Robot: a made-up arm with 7 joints. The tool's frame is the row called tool.
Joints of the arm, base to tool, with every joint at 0 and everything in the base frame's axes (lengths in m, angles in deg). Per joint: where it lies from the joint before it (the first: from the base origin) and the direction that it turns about. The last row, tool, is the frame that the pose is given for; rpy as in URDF.
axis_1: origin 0 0 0.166 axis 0 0 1
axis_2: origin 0 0 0 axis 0 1 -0.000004
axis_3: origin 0 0 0.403 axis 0 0 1
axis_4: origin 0.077 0 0 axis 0 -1 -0.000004
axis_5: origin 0.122 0 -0.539 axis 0 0.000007 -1
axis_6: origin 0 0 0 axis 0 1 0.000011
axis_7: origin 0.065 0 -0.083 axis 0 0.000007 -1
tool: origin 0 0 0 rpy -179.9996 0 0
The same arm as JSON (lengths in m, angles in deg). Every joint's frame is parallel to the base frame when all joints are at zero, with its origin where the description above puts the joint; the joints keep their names.
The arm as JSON. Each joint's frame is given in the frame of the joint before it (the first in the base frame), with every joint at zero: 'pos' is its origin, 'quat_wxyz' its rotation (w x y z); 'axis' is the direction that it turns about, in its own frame. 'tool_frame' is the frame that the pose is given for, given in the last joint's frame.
{"length_unit": "m", "angle_unit": "deg", "joints": [{"joint": "axis_1", "pos": [0.0, 0.0, 0.166], "quat_wxyz": [1.0, 0.0, 0.0, 0.0], "axis": [0.0, 0.0, 1.0]}, {"joint": "axis_2", "pos": [0.0, 0.0, 0.0], "quat_wxyz": [1.0, 0.0, 0.0, 0.0], "axis": [0.0, 1.0, 0.0]}, {"joint": "axis_3", "pos": [0.0, 0.0, 0.403], "quat_wxyz": [1.0, 0.0, 0.0, 0.0], "axis": [0.0, 0.0, 1.0]}, {"joint": "axis_4", "pos": [0.077, 0.0, 0.0], "quat_wxyz": [1.0, 0.0, 0.0, 0.0], "axis": [0.0, -1.0, 0.0]}, {"joint": "axis_5", "pos": [0.122, 0.0, -0.539], "quat_wxyz": [1.0, 0.0, 0.0, 0.0], "axis": [0.0, 0.0, -1.0]}, {"joint": "axis_6", "pos": [0.0, 0.0, 0.0], "quat_wxyz": [1.0, 0.0, 0.0, 0.0], "axis": [0.0, 1.0, 0.0]}, {"joint": "axis_7", "pos": [0.065, 0.0, -0.083], "quat_wxyz": [1.0, 0.0, 0.0, 0.0], "axis": [0.0, 0.0, -1.0]}], "tool_frame": {"pos": [0.0, 0.0, 0.0], "quat_wxyz": [0.000003, -1.0, 0.0, 0.0]}}
